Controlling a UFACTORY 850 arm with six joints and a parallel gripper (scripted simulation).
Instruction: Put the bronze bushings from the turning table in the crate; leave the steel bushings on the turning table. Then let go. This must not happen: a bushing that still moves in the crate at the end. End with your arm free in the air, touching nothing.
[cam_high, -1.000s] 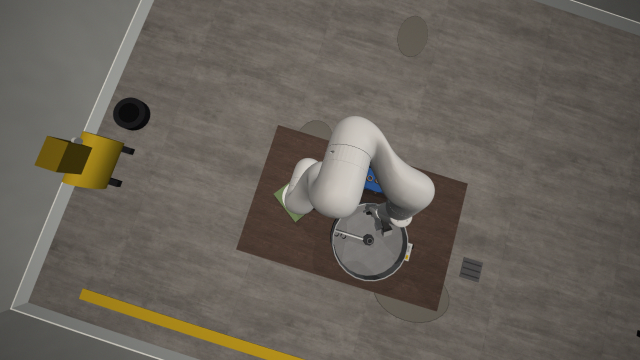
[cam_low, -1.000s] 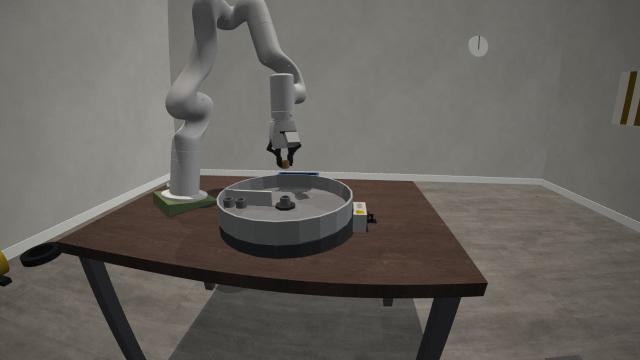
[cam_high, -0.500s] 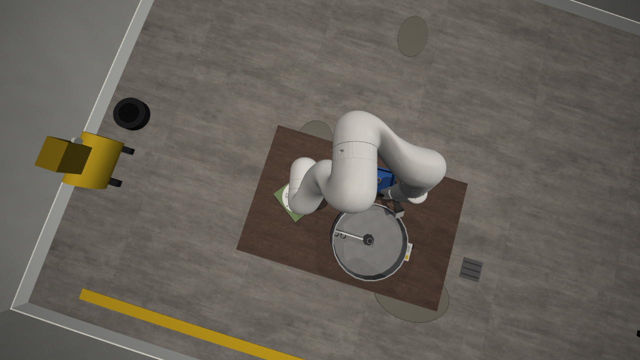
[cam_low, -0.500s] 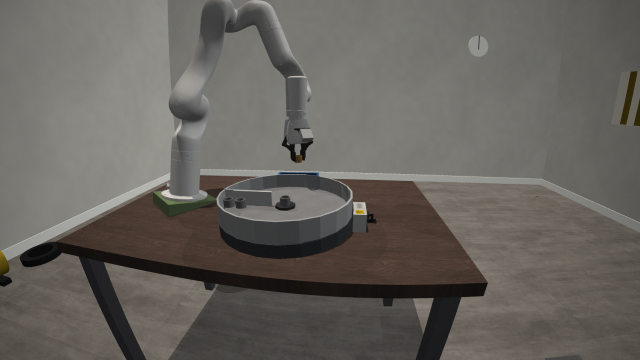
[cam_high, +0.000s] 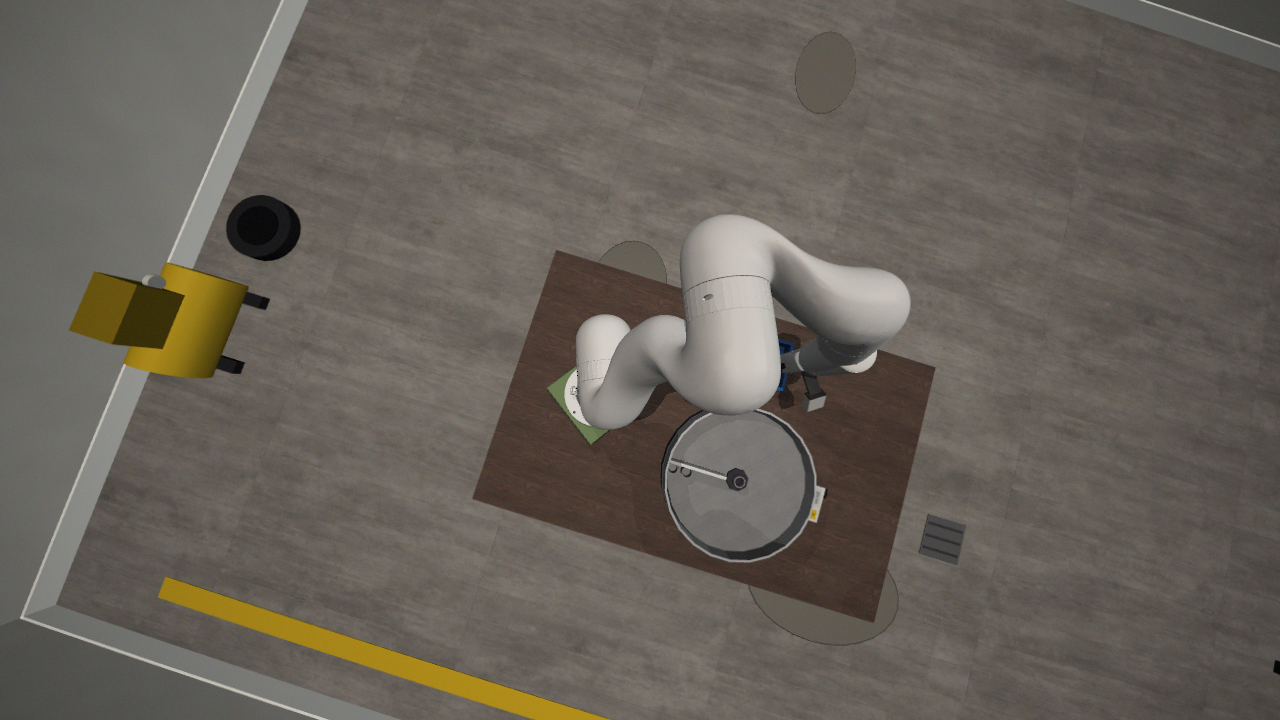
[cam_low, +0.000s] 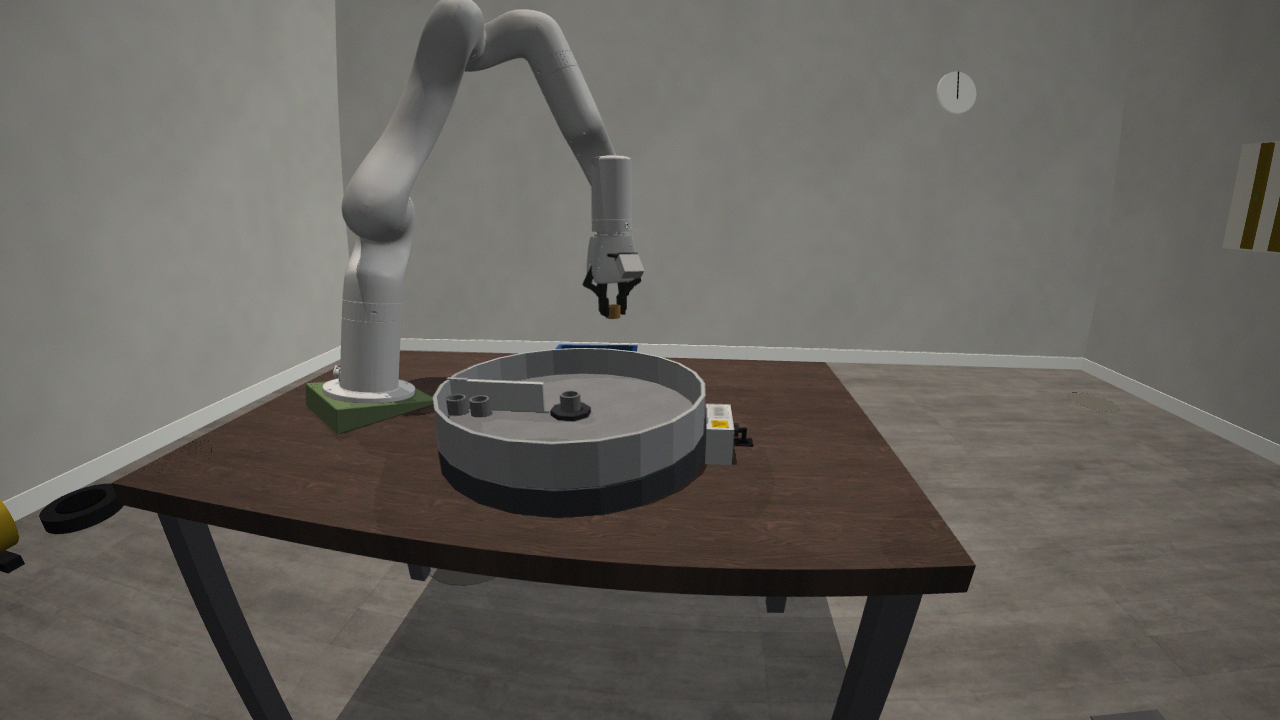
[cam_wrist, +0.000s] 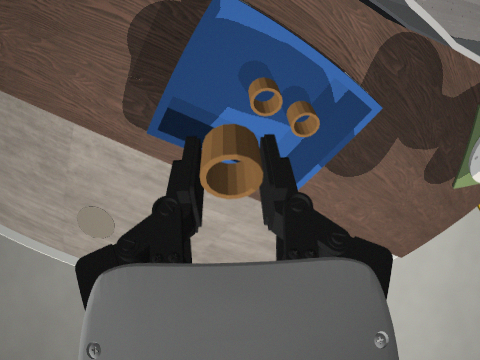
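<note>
Now: hand 140 mm above the blue crate, 40 mm past it and 10 mm to the right of it. Also, from my hand: grey turning table: 340 mm to the right, 110 mm below, 80 mm behind.
</note>
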